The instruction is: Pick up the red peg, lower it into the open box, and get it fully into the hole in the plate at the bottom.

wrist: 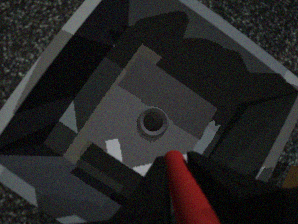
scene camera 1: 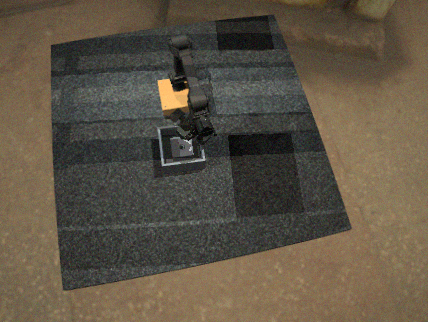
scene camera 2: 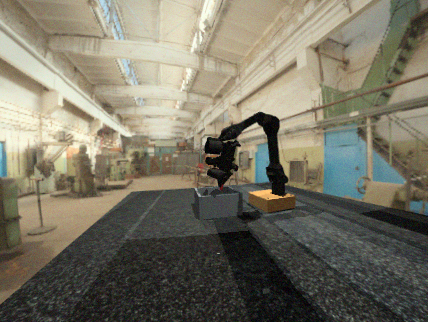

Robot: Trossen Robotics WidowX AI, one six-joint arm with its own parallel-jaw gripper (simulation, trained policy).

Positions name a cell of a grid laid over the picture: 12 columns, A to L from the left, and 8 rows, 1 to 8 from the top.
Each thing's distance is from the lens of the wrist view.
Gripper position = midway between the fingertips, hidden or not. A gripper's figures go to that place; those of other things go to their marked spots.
my gripper (wrist: H6): 0.12 m
grey plate (wrist: H5): 0.18 m
